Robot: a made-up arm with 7 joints.
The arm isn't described. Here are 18 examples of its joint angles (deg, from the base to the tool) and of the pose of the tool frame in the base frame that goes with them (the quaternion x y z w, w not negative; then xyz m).
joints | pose
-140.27 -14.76 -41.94 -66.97 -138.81 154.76 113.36 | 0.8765 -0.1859 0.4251 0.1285 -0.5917 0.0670 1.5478
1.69 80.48 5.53 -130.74 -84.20 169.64 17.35 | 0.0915 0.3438 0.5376 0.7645 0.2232 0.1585 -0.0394
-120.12 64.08 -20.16 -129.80 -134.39 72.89 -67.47 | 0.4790 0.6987 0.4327 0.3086 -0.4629 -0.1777 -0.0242
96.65 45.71 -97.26 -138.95 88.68 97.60 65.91 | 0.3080 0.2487 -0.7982 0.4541 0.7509 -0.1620 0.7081
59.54 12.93 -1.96 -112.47 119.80 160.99 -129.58 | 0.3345 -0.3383 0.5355 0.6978 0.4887 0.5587 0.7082
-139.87 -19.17 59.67 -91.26 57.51 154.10 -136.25 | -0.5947 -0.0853 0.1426 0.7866 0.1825 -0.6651 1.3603
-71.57 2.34 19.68 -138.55 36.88 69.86 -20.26 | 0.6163 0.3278 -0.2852 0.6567 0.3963 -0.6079 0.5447
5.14 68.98 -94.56 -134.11 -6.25 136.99 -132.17 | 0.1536 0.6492 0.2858 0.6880 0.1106 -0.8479 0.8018
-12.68 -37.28 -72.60 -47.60 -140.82 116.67 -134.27 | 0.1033 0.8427 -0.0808 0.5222 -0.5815 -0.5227 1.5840
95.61 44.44 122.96 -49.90 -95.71 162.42 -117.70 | -0.1369 0.8807 -0.2917 0.3472 -0.4402 0.3084 1.6182
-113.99 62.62 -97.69 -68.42 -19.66 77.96 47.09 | 0.2529 -0.5365 0.5953 0.5421 -1.0820 -0.2945 1.2046
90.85 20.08 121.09 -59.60 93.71 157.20 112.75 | -0.5944 0.7249 -0.0272 0.3471 -0.6700 -0.0122 1.5141
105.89 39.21 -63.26 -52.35 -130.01 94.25 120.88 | 0.0759 -0.9844 -0.0927 0.1290 0.3241 1.0100 1.2202
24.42 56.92 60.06 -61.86 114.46 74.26 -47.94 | -0.9204 -0.3066 -0.2372 0.0506 0.5825 0.9632 0.8086
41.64 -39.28 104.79 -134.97 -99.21 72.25 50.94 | -0.2637 -0.9052 0.2847 0.1733 -0.6876 0.4358 0.5004
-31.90 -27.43 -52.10 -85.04 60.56 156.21 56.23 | -0.5113 0.6795 0.5201 0.0792 -0.4413 -0.6708 1.4012
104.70 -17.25 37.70 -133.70 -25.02 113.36 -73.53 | 0.3486 0.1018 -0.8785 0.3103 -0.6300 0.3911 0.9183
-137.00 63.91 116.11 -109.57 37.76 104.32 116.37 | 0.6322 0.4645 -0.5981 0.1637 0.4761 -0.7357 1.0814
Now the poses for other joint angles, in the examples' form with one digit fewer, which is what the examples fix.
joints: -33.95 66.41 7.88 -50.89 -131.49 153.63 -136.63
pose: 0.328 -0.594 -0.690 0.252 0.945 -0.494 0.482
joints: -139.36 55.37 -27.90 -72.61 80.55 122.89 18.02
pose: -0.148 0.433 0.829 0.322 -1.123 -0.269 0.542
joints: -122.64 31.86 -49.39 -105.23 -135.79 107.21 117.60
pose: -0.718 0.460 -0.519 0.067 -0.968 -0.264 0.600
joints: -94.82 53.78 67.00 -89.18 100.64 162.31 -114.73
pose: 0.246 -0.628 -0.287 0.680 0.593 -0.720 0.634
